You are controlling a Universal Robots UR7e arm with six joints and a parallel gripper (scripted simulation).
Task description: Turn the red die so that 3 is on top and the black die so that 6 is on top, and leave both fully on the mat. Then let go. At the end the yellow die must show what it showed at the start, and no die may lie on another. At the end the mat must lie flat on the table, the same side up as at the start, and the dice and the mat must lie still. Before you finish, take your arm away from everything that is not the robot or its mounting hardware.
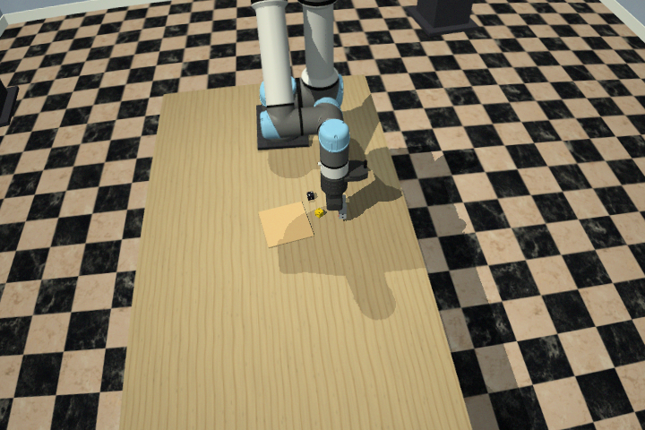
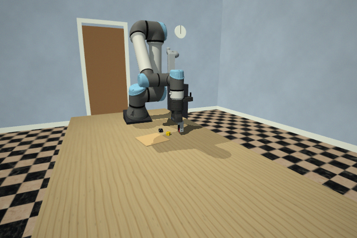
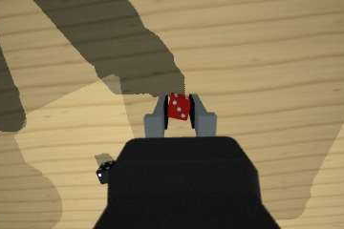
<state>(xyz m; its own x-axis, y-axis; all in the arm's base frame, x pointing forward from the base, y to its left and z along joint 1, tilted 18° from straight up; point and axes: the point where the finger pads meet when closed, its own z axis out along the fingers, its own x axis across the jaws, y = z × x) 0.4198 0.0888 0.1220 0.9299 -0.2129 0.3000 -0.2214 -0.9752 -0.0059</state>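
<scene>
Now: the tan mat 170 mm to the right of my hand, 40 mm below it and 30 mm behind it. Also, from my hand: black die 110 mm behind, 70 mm to the right, 30 mm below; red die 10 mm below; yellow die 60 mm to the right, 40 mm behind, 30 mm below.
</scene>
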